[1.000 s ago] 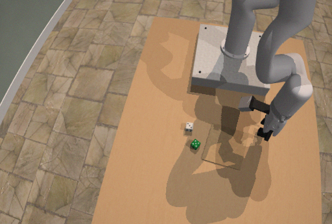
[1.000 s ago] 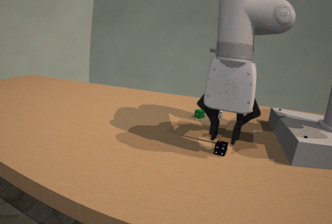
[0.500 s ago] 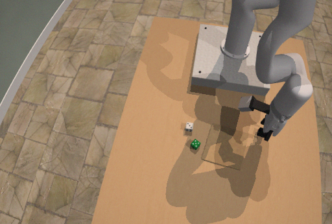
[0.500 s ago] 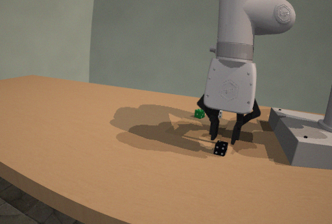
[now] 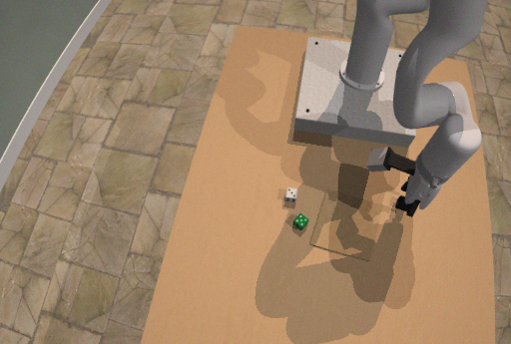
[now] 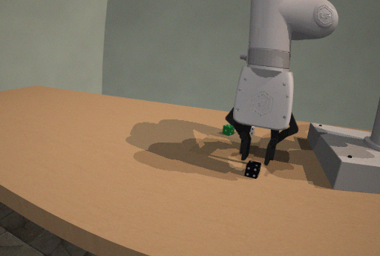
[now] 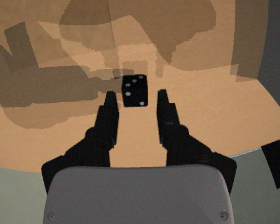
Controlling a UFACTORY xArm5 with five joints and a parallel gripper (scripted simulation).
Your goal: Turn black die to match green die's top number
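The black die lies 40 mm below my hand. The rest, counted from my hand: tan mat (110 mm to the right, 90 mm ahead, 50 mm below); then green die (210 mm to the right, 130 mm ahead, 40 mm below); then white die (260 mm to the right, 70 mm ahead, 40 mm below).
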